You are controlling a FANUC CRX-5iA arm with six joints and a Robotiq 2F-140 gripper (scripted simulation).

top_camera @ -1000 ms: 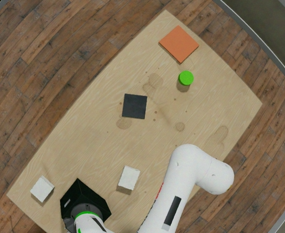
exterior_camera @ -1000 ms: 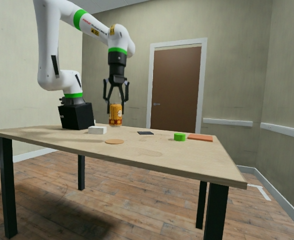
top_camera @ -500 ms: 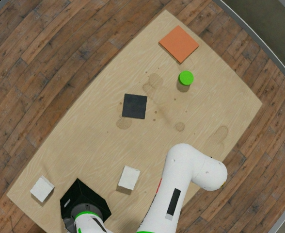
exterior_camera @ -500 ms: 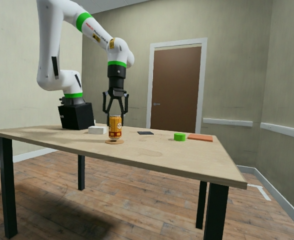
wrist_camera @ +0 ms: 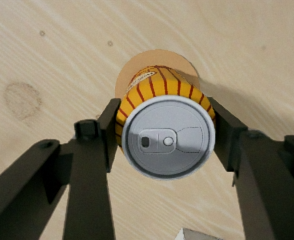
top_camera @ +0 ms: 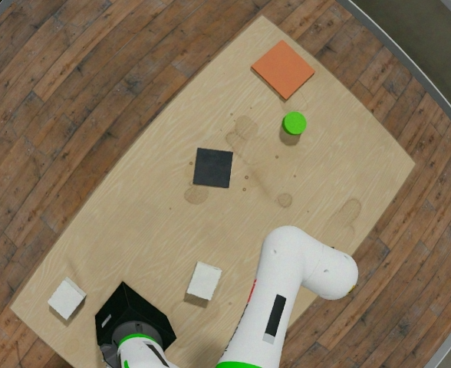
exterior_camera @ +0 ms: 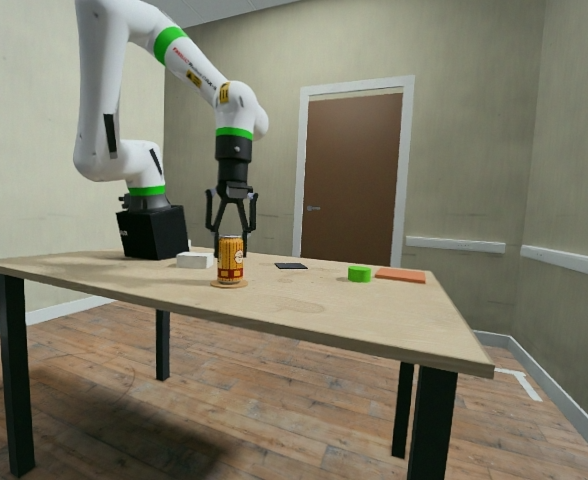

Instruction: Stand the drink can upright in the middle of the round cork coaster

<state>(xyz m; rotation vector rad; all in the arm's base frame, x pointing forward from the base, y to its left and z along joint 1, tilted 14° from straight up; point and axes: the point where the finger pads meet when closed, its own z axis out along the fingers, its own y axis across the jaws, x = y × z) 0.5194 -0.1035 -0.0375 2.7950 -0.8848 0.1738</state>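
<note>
My hand is 30 mm above the drink can. Also, from my hand: orange pad: 460 mm to the left, 350 mm ahead, 90 mm below; black square coaster: 340 mm to the left, 100 mm below, 20 mm behind.
</note>
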